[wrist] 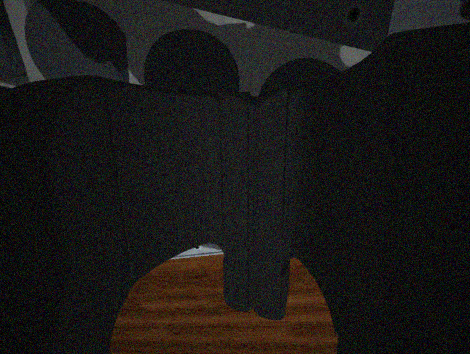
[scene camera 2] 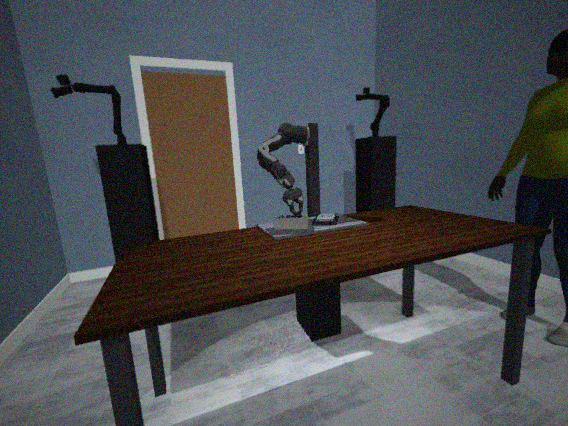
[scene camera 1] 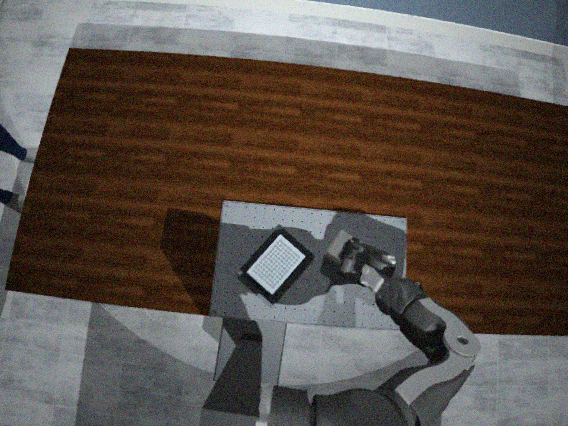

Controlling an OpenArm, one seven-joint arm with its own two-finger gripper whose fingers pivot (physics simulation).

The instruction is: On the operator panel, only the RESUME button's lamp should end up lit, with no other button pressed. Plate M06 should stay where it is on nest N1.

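Note:
The operator panel is a low grey box, partly hidden under the gripper in scene camera 1. In the wrist view, part of a grey surface with dark round shapes shows above the fingers. Button labels cannot be read, and no lit lamp can be made out. My gripper is shut and empty, pointing down just above or at the panel's top; contact cannot be told. Plate M06, white with a grid of wells, lies flat in the dark nest N1, left of the panel in scene camera 1.
Panel and nest stand on a grey perforated board at the edge of the brown wooden table. The arm reaches in from a dark post. Two dark pedestals carry other small arms. A person stands beside the table.

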